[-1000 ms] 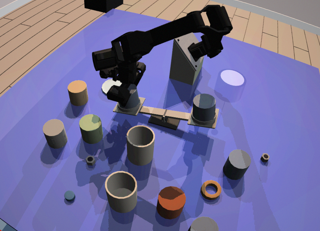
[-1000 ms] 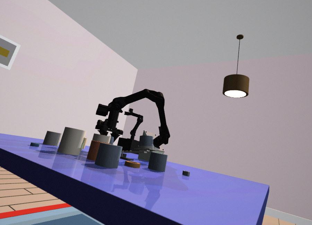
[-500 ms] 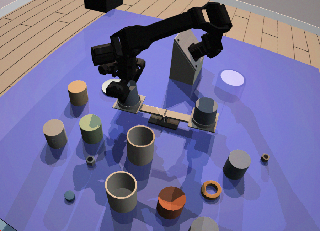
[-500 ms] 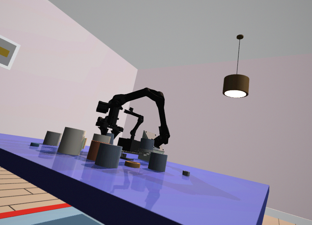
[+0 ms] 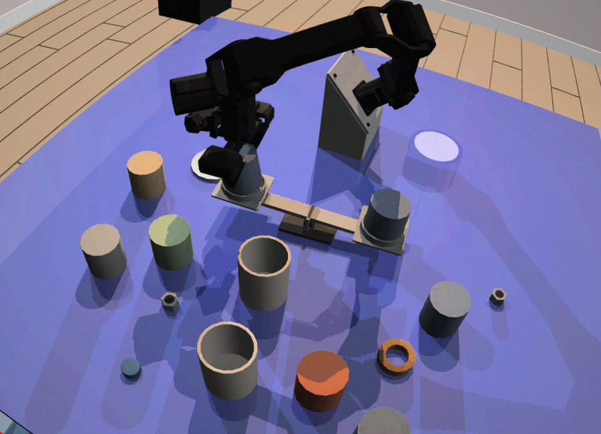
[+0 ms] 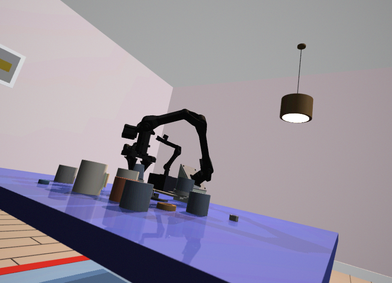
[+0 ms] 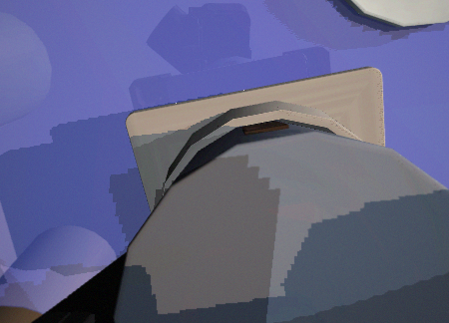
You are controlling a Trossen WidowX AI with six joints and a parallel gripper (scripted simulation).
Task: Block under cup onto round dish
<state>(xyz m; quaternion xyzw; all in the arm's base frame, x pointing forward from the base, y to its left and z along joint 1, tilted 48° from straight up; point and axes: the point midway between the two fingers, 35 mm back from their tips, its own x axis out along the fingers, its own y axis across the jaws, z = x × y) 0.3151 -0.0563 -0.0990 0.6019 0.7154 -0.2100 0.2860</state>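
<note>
Now: gripper tip 10 mm to the right of the pale green block and 10 mm above it. From my gripper tip the other things lie so: round dish (80 mm behind, 110 mm to the right, 80 mm below).
</note>
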